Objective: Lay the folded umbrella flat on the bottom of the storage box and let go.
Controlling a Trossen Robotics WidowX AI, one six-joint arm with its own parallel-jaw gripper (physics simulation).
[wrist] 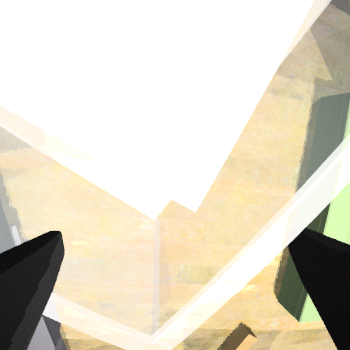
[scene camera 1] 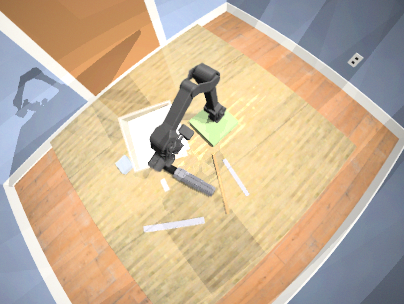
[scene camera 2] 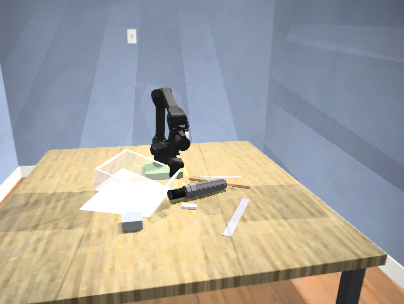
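Pixels of known places: gripper, fingertip midpoint: [wrist: 177, 240] [scene camera 2: 167, 171]; arm's base at its link origin: [scene camera 1: 216, 115].
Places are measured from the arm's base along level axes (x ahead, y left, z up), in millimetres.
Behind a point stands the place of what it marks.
The folded grey umbrella [scene camera 1: 195, 183] {y 148, x 332, z 20 mm} [scene camera 2: 206, 188] {y 133, x 356, z 2 mm} lies on the table, its black handle end close to the storage box's near corner. It is outside the box. The pale, see-through storage box [scene camera 1: 145, 110] {y -241, x 230, z 123 mm} [scene camera 2: 111, 159] {y -248, x 249, z 136 mm} [wrist: 250, 260] {y -12, x 231, z 77 mm} has a bright white area inside; the arm covers part of it in scene camera 1. My gripper [scene camera 1: 171, 148] [wrist: 177, 240] {y -13, x 252, z 57 mm} is open and empty, over the box's corner beside the umbrella's handle end. In the wrist view the box's rim crosses below and between the fingers. Grey shapes at lower left there are too cut off to name surely.
A green slab [scene camera 1: 214, 130] {y 45, x 71, z 0 mm} [scene camera 2: 152, 170] [wrist: 342, 215] {y 0, x 109, z 0 mm} lies by the arm's base. A blue-grey block [scene camera 1: 123, 164] {y -201, x 504, z 3 mm} [scene camera 2: 132, 221] {y -205, x 535, z 1 mm}, a small white piece [scene camera 1: 165, 185] {y 35, x 437, z -21 mm} [scene camera 2: 189, 206] {y 29, x 446, z -23 mm}, a thin wooden stick [scene camera 1: 220, 185] {y 240, x 263, z -21 mm} and two pale strips [scene camera 1: 174, 225] {y 195, x 550, z -31 mm} [scene camera 1: 236, 177] {y 275, x 183, z -31 mm} lie around the umbrella and box.
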